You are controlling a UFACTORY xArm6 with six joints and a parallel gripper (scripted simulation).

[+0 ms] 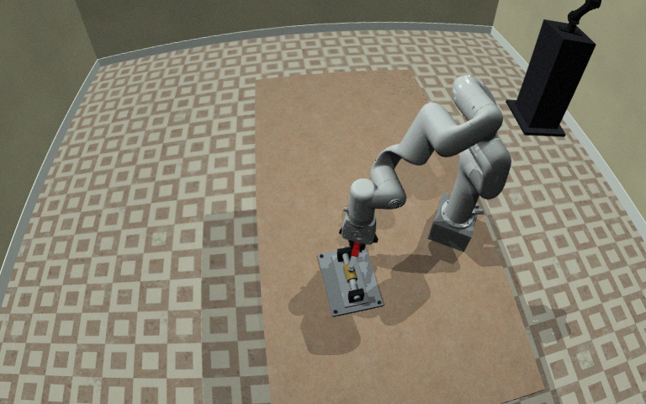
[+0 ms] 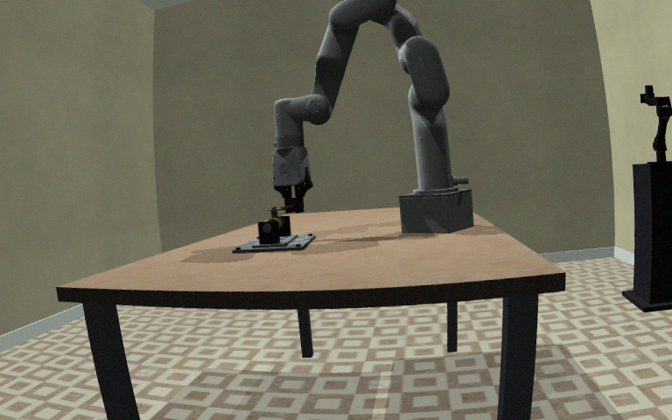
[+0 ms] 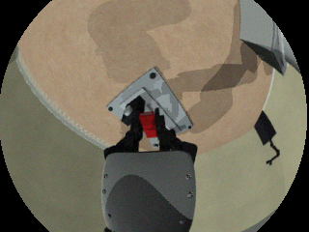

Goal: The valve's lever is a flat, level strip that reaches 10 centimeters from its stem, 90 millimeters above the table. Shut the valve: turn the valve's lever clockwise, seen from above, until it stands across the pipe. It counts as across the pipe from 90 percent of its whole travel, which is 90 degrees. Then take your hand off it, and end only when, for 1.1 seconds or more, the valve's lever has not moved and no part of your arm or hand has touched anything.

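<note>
Now: the red lever 20 mm ahead of my hand and 50 mm to the left of it. Round my hand: base plate: 30 mm ahead, 80 mm to the left, 90 mm below.
</note>
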